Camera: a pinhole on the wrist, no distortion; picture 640 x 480 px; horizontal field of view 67.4 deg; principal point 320.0 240.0 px. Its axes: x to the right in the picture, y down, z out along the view. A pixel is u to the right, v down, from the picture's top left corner.
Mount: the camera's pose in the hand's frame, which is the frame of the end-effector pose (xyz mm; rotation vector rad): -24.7 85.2 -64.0 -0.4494 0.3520 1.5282
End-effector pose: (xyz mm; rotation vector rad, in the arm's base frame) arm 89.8 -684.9 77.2 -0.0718 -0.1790 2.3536
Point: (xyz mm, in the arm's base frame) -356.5 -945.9 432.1
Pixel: 379.6 84.8
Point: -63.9 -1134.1 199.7
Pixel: 509.9 444.7
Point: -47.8 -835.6 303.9
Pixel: 192.9 184.5
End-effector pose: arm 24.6 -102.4 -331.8 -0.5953 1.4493 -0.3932
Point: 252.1 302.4 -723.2
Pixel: 534.6 99.8
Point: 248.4 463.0 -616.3
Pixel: 547.8 265.7
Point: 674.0 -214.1 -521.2
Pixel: outside the picture
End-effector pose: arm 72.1 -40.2 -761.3 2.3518 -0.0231 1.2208
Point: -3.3 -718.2 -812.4
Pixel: 572.0 393.3
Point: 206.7 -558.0 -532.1
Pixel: 586.8 24.7
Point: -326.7 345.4 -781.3
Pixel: behind the camera
